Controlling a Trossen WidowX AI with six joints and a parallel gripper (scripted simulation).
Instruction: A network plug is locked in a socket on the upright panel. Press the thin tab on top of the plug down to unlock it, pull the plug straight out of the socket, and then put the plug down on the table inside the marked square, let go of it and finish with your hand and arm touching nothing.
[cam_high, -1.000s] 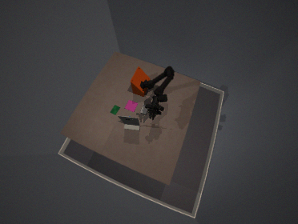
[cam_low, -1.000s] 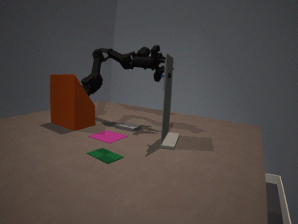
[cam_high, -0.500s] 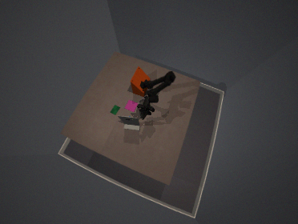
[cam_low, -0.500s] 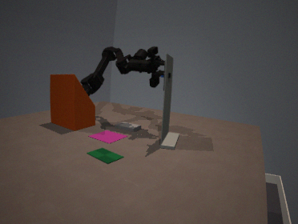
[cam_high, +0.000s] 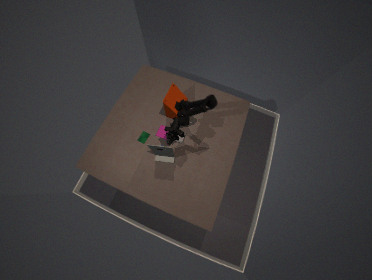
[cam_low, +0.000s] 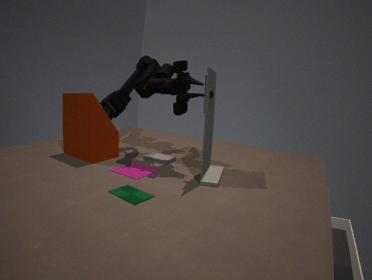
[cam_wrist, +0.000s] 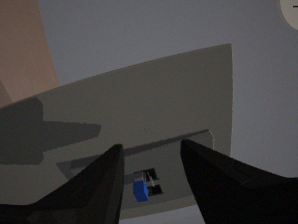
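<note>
Now: the blue plug 40 mm to the right of my gripper tip, 30 mm ahead of it and 10 mm below it. Also, from my gripper tip: green square 290 mm to the right, 270 mm below, 70 mm behind; grey upright panel 120 mm below, 50 mm to the right, 50 mm ahead; flat grey slab 260 mm below, 170 mm behind, 40 mm to the left.
</note>
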